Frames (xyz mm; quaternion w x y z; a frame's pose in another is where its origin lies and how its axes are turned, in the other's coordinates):
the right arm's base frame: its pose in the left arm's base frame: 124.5 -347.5 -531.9 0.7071 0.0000 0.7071 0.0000
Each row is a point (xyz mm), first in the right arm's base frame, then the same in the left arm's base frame.
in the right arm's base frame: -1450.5 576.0 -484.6
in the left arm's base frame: -360.1 228.5 918.6
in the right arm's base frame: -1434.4 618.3 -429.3
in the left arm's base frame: -304.8 270.8 902.5
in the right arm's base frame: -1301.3 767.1 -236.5
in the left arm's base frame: -112.0 419.6 769.4
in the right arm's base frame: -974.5 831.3 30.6
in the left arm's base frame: 155.1 483.8 442.6
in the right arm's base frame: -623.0 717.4 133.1
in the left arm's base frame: 257.6 369.9 91.1
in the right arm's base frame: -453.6 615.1 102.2
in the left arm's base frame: 226.7 267.6 -78.3
